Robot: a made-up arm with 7 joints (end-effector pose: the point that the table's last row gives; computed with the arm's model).
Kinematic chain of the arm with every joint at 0, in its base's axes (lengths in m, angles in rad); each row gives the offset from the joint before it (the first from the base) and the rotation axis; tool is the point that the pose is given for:
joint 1: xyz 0 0 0.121 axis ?
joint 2: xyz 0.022 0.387 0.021 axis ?
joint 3: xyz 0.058 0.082 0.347 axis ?
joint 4: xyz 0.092 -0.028 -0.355 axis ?
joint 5: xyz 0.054 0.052 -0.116 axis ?
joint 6: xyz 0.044 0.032 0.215 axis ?
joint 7: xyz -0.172 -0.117 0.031 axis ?
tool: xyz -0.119 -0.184 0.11
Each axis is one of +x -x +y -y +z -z.
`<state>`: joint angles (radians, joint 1 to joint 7).
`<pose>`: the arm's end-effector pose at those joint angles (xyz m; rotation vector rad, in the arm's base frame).
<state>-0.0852 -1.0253 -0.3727 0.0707 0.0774 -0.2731 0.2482</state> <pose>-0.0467 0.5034 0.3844 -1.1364 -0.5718 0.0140</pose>
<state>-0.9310 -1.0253 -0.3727 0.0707 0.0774 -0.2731 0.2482</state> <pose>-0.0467 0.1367 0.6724 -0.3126 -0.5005 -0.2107</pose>
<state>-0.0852 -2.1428 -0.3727 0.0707 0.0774 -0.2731 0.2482</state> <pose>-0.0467 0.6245 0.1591 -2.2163 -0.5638 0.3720</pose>
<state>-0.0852 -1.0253 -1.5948 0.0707 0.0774 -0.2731 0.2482</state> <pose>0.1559 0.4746 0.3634 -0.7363 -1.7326 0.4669</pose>
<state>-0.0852 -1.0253 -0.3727 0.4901 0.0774 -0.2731 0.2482</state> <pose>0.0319 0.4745 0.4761 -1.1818 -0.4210 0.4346</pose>
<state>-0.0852 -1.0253 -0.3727 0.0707 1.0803 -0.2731 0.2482</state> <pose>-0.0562 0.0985 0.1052 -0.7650 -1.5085 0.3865</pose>
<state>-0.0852 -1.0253 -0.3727 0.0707 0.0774 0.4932 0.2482</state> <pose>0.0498 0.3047 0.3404 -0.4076 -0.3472 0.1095</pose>
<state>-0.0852 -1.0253 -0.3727 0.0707 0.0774 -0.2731 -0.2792</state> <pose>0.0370 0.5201 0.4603 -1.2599 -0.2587 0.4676</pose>
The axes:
joint 1: -x
joint 2: +x
joint 3: +y
joint 4: +z
joint 5: -y
joint 6: +x
joint 7: -z

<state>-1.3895 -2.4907 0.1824 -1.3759 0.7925 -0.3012 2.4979</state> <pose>0.2700 0.1768 0.1597 -0.5016 2.1461 1.3011</pose>
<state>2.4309 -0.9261 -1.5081 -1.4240 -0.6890 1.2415 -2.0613</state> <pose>0.5072 -0.1929 -0.5251 -0.5476 0.7901 2.8362</pose>
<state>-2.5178 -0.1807 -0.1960 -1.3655 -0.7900 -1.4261 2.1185</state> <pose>0.4370 -0.5440 0.2517 -0.2548 1.7245 -0.6434</pose>
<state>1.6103 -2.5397 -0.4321 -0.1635 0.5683 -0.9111 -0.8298</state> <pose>-0.0990 -0.2360 -0.3028 1.0069 -0.3098 -0.3168</pose>
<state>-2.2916 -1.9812 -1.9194 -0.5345 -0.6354 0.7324 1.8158</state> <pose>0.0579 -0.3676 0.8741 2.1268 0.3043 -1.0263</pose>
